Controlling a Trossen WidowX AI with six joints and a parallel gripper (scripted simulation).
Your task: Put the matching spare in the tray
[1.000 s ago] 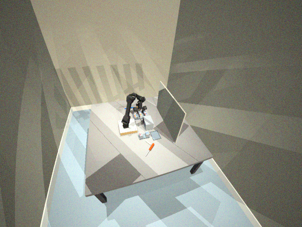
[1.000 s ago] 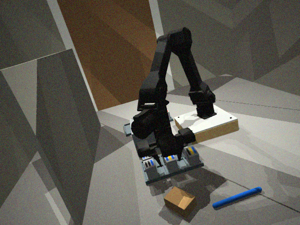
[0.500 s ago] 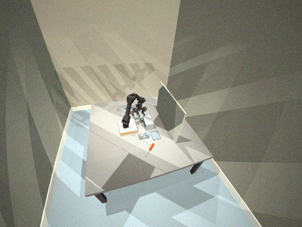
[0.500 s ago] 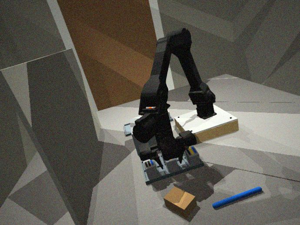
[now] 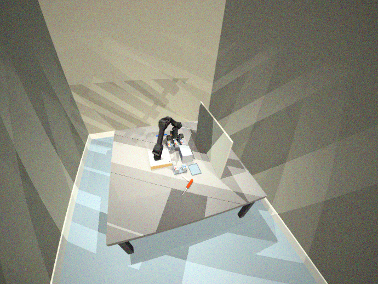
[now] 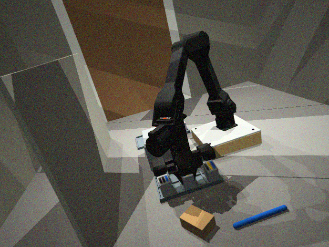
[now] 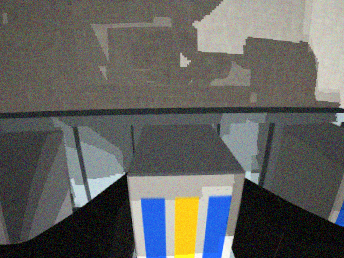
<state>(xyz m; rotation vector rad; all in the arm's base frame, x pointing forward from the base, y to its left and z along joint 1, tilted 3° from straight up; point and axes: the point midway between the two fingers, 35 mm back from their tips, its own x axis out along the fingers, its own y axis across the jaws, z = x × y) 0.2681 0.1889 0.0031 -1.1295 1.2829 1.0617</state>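
The flat tray lies 30 mm ahead of my gripper tip, 430 mm to the right of it and 10 mm below it. The rest, counted from my gripper tip: blue pen 90 mm behind, 200 mm to the left, 10 mm below; grey spare block 20 mm above; cardboard box 40 mm ahead, 150 mm to the left.
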